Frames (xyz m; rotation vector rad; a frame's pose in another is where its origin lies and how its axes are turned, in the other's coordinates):
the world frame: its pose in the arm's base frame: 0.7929 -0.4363 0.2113 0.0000 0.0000 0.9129
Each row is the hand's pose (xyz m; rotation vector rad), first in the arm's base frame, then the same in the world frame.
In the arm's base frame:
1: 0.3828 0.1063 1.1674 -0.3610 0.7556 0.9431
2: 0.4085 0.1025 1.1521 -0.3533 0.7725 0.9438
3: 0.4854 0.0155 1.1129 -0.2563 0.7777 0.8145
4: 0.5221 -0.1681 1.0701 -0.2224 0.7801 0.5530
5: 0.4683 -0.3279 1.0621 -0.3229 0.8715 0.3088
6: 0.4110 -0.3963 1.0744 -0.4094 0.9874 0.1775
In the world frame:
1: 0.1786 0.6563 0.9561 0.0086 0.8047 0.0818
2: 0.1913 0.6336 0.9408 0.0224 0.8159 0.0840
3: 0.1695 0.5196 0.9016 0.1094 0.7874 -0.0487
4: 0.0466 0.3783 0.8588 0.1429 0.7908 -0.3103
5: -0.1127 0.3231 0.8508 0.0951 0.9328 -0.5375
6: -0.2019 0.3266 0.8631 0.0690 1.0864 -0.6459

